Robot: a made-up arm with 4 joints. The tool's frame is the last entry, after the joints. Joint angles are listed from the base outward. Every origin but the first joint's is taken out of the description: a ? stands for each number. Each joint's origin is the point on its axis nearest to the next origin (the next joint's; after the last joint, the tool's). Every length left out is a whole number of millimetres.
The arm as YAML. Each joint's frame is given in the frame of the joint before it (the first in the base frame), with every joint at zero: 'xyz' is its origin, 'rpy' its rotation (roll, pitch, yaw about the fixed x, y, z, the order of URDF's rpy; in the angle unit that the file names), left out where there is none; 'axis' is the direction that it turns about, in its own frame. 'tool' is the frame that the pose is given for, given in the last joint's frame.
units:
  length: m
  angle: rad
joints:
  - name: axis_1
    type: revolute
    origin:
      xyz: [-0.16, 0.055, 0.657]
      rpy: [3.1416, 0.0, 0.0]
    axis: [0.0, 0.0, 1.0]
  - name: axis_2
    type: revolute
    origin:
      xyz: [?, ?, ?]
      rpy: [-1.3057, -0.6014, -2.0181]
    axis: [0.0, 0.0, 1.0]
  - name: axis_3
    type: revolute
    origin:
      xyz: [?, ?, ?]
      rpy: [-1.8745, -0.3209, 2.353]
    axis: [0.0, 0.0, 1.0]
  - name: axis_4
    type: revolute
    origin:
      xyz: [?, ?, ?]
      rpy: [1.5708, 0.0, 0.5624]
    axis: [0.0, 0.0, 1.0]
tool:
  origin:
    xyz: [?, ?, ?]
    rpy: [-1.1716, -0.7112, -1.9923]
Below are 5 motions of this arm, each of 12 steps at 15 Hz.
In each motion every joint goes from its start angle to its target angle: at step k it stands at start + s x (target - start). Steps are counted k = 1, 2, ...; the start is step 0. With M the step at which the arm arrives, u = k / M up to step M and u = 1 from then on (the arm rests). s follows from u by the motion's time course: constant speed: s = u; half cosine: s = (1 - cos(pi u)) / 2; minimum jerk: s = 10 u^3 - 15 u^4 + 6 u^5.
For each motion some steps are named. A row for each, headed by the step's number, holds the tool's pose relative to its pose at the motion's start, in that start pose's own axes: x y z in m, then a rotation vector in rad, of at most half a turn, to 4 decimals.
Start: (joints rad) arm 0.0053 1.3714 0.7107 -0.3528
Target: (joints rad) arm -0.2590 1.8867 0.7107 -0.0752
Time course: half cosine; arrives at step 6
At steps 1, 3, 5, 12:
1: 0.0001 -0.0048 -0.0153 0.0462 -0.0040 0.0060
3: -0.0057 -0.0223 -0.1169 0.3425 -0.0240 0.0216
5: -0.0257 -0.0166 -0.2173 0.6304 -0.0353 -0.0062
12: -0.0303 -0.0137 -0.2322 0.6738 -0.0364 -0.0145

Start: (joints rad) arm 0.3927 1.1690 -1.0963 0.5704
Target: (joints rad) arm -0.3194 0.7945 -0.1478 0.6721
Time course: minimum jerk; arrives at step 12
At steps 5, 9, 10, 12:
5: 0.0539 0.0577 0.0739 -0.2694 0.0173 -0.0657
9: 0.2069 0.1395 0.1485 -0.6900 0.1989 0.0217
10: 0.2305 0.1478 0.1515 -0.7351 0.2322 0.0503
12: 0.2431 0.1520 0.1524 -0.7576 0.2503 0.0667

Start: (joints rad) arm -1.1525 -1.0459 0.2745 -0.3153
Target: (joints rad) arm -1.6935 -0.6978 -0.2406 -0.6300
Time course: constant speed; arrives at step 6
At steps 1, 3, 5, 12:
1: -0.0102 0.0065 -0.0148 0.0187 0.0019 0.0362
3: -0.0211 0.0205 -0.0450 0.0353 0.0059 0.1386
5: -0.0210 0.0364 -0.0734 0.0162 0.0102 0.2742
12: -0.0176 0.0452 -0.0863 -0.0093 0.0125 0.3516

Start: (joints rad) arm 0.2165 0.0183 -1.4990 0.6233
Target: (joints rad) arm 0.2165 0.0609 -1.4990 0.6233
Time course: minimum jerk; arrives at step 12
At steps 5, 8, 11, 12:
5: 0.0006 -0.0036 0.0015 0.0079 0.0060 0.0109
8: 0.0015 -0.0083 0.0035 0.0180 0.0137 0.0249
11: 0.0019 -0.0104 0.0043 0.0226 0.0173 0.0314
12: 0.0020 -0.0105 0.0043 0.0228 0.0174 0.0316

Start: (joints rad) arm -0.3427 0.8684 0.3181 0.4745
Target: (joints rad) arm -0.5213 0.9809 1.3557 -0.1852
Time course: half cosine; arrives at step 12
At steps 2, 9, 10, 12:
2: 0.0065 -0.0011 0.0086 -0.0699 -0.0059 0.0095
9: 0.0461 0.0266 0.0874 -0.8562 -0.1875 -0.0799
10: 0.0466 0.0320 0.0918 -0.9281 -0.2165 -0.1098
12: 0.0467 0.0367 0.0950 -0.9869 -0.2423 -0.1379

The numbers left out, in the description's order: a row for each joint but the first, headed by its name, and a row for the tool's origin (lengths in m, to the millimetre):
axis_2: -0.057 -0.028 0.0
axis_3: -0.313 0.117 0.0
axis_4: -0.03 -0.162 0.0
tool: 0.062 0.048 0.0

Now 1 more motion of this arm.
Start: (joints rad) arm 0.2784 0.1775 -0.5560 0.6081
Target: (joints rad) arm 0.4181 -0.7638 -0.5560 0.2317
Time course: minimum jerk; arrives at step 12
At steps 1, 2, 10, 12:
1: 0.0002 0.0015 0.0005 -0.0052 0.0023 -0.0029
2: 0.0016 0.0105 0.0033 -0.0363 0.0162 -0.0202
10: 0.1219 0.2614 -0.0258 -0.9039 0.4819 -0.6489
12: 0.1291 0.2682 -0.0309 -0.9337 0.5015 -0.6764

